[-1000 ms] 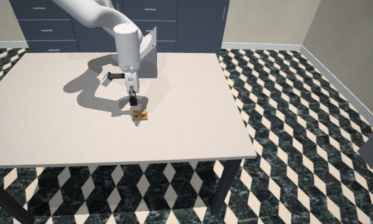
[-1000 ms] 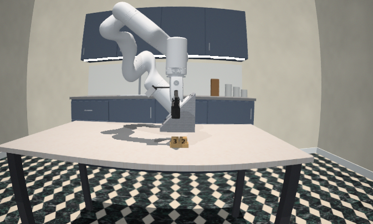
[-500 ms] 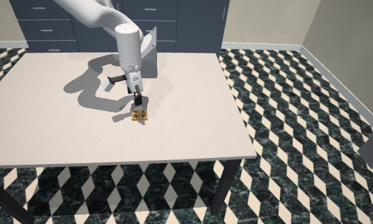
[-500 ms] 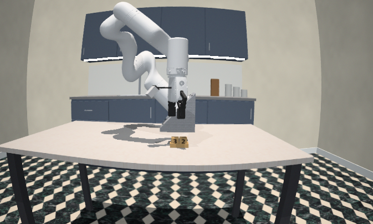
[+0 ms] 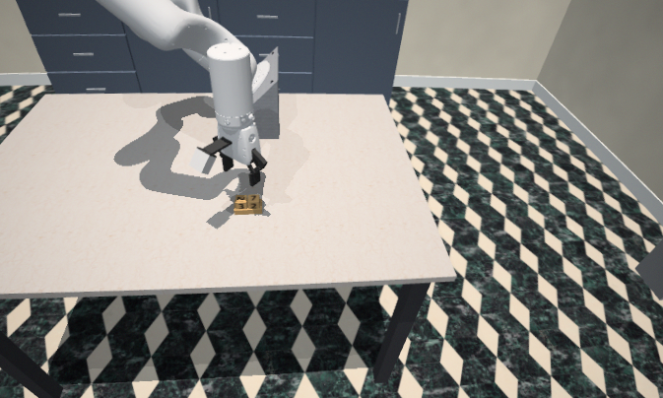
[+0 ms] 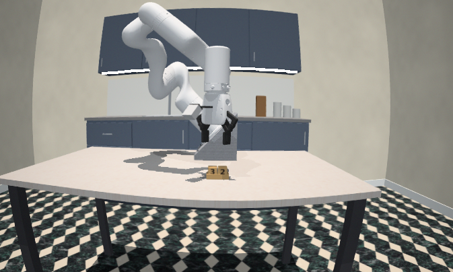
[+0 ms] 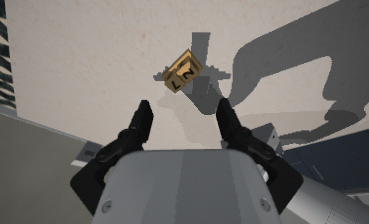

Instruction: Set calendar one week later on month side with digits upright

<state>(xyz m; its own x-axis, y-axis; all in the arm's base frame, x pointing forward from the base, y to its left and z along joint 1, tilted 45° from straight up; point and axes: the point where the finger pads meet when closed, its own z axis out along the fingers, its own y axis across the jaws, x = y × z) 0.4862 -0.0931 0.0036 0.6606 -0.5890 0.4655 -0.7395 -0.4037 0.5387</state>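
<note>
Now: the wooden tray 12 cm below my hand and 1 cm to the left of it.
</note>
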